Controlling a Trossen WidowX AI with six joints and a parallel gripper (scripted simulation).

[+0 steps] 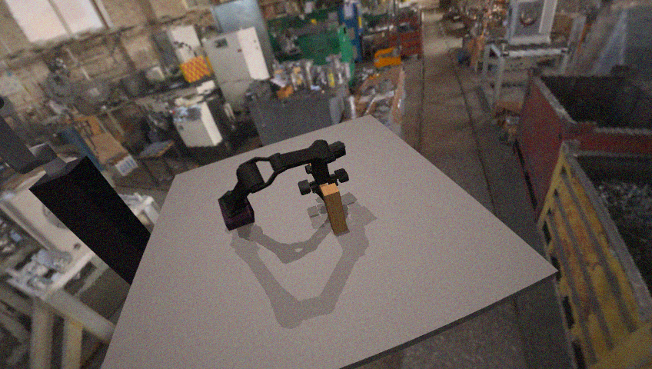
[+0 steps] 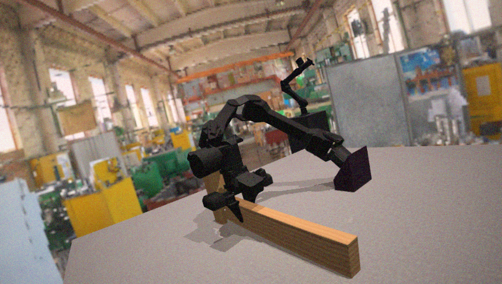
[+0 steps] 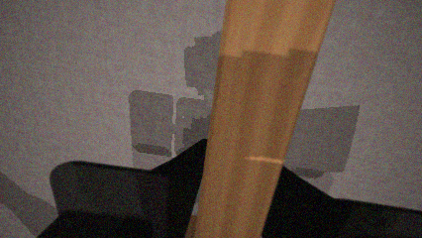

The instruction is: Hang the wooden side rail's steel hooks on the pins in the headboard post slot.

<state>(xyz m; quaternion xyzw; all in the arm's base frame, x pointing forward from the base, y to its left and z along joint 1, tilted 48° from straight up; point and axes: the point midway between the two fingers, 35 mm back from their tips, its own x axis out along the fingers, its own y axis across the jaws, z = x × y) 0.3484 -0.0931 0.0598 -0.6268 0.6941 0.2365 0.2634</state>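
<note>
My gripper tip is now 10 mm past the wooden headboard post, 140 mm to the left of it and 60 mm below it.
</note>
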